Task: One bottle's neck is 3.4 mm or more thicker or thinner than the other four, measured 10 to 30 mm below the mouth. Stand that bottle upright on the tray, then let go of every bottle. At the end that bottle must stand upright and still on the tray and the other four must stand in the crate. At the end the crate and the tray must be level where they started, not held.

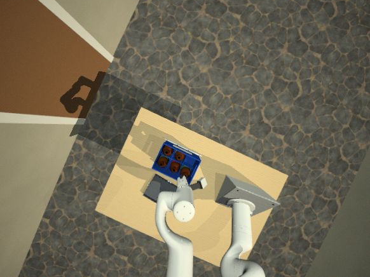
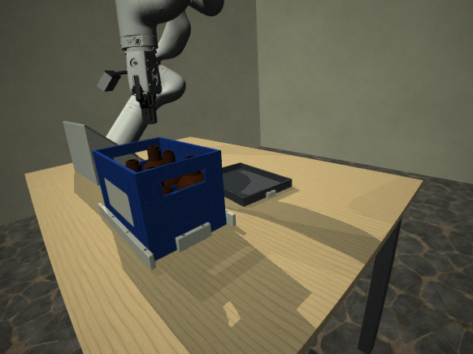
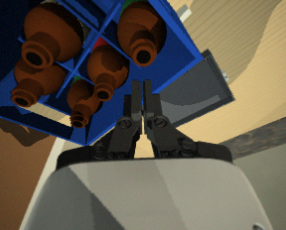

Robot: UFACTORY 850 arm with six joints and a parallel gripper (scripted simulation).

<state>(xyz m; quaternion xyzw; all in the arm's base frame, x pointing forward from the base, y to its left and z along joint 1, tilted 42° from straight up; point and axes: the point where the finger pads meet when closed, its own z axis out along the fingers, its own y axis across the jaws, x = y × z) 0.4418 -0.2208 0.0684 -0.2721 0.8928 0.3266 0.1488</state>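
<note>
Right now my hand is 160 mm above the blue crate, 70 mm short of it and 60 mm to the left of it. Round my hand: brown bottle: 160 mm below; then dark tray: 230 mm to the left, 230 mm below, 110 mm ahead.
</note>
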